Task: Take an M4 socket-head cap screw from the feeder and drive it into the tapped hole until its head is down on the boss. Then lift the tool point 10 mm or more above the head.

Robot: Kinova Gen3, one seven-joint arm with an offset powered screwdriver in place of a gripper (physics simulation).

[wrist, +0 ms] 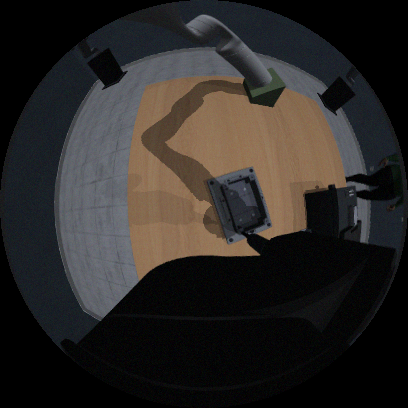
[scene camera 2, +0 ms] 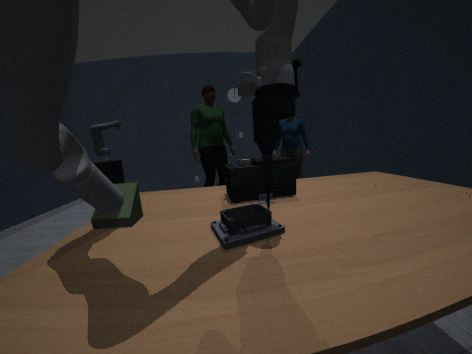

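Grey base plate (wrist: 214,188), visible. Black feeder box (wrist: 323,218), likewise.
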